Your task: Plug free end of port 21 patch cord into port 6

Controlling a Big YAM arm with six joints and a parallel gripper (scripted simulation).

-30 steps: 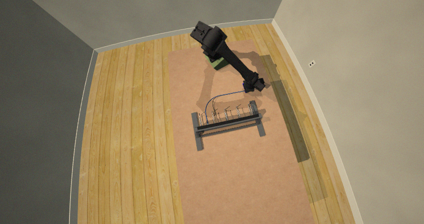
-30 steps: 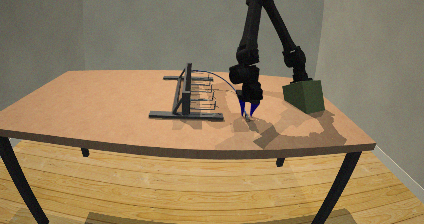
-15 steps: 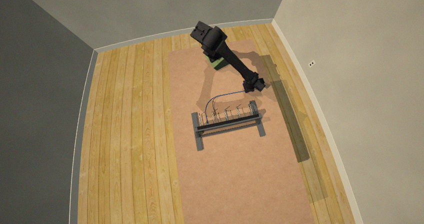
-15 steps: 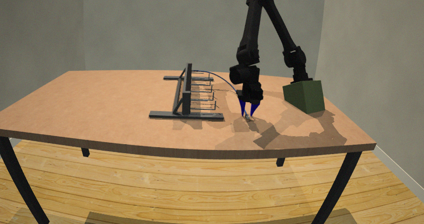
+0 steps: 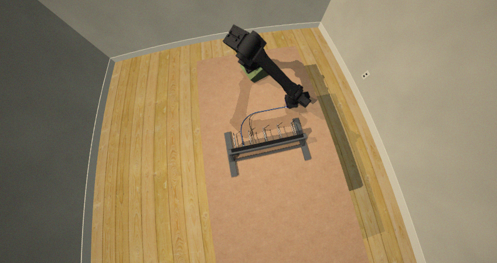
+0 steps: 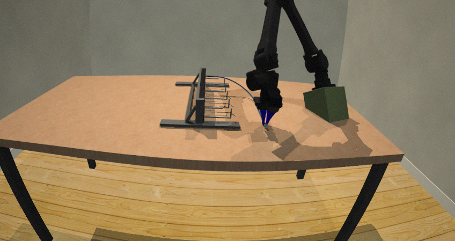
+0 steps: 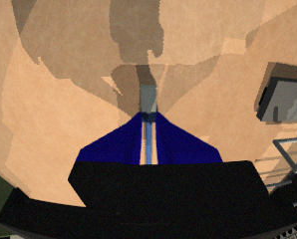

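My hand is 2 cm to the right of the plug.
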